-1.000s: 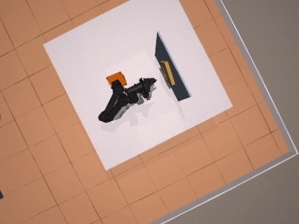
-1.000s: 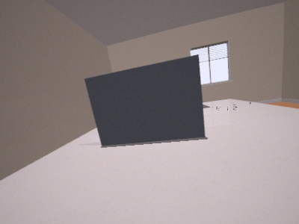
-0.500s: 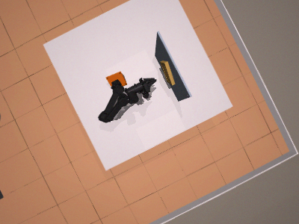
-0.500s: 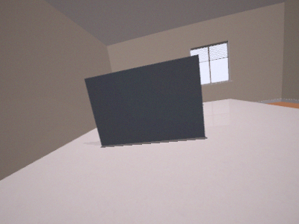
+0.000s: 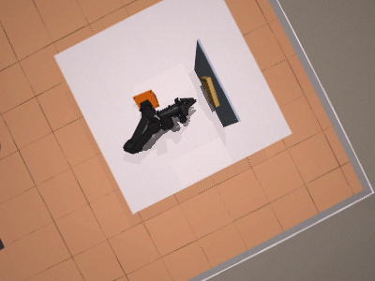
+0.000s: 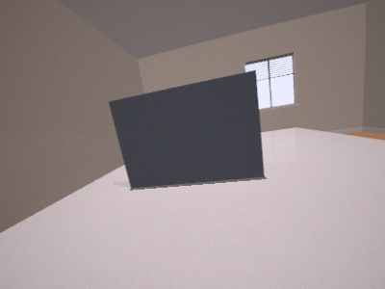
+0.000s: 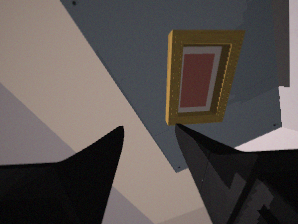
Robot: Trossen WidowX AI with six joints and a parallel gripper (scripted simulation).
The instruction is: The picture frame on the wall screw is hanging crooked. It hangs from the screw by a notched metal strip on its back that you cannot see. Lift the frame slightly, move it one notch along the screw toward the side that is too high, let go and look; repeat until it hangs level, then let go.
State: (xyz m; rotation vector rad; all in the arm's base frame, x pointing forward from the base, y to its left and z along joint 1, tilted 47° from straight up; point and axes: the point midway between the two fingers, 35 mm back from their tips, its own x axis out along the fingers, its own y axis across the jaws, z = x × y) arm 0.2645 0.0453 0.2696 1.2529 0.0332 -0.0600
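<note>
Right now the picture frame is 130 mm ahead of my gripper tip, 30 mm to the left of it and 110 mm below it. Round my gripper tip: wall panel 140 mm ahead, 30 mm to the left, 120 mm below.
</note>
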